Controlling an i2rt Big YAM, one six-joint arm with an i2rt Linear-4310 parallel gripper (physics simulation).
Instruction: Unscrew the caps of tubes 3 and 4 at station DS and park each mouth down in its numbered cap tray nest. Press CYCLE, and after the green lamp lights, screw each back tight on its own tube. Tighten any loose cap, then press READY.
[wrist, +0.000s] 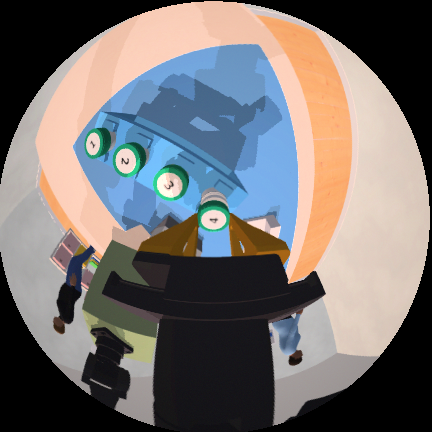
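Where they show: gripper, fingertip midpoint: (213, 217); arm's base at its link origin: (111, 339).
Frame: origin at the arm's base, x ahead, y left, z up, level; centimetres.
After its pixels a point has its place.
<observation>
My gripper (213, 217) {x 35.1, y 22.7, z -19.3 cm} is shut on the green cap numbered 4 (214, 217) {x 35.3, y 23.1, z -18.8 cm}, its two orange-brown fingers at the cap's sides. The ribbed pale neck of tube 4 (215, 196) {x 35.7, y 24.8, z -20.0 cm} shows right behind the cap; whether the threads are engaged cannot be told. The green cap numbered 3 (171, 183) {x 32.0, y 27.2, z -19.6 cm} is on its tube to the left of my gripper. The caps numbered 2 (129, 160) {x 28.7, y 30.7, z -19.6 cm} and 1 (97, 143) {x 25.4, y 34.2, z -19.6 cm} are farther left in the same row, on the blue station rack (200, 150) {x 34.5, y 28.2, z -31.4 cm}. The cap tray nests, the CYCLE and READY buttons and the lamp cannot be made out.
A pale box-like thing (266, 226) {x 46.2, y 9.6, z -29.4 cm} is partly visible right of the fingers, and a grey one (167, 226) {x 24.4, y 15.6, z -28.3 cm} is partly hidden left of them. The blue mat (270, 150) {x 47.4, y 26.5, z -31.8 cm} lies under the station. A green block (117, 285) with a black mount is at the lower left. Two people are in the background.
</observation>
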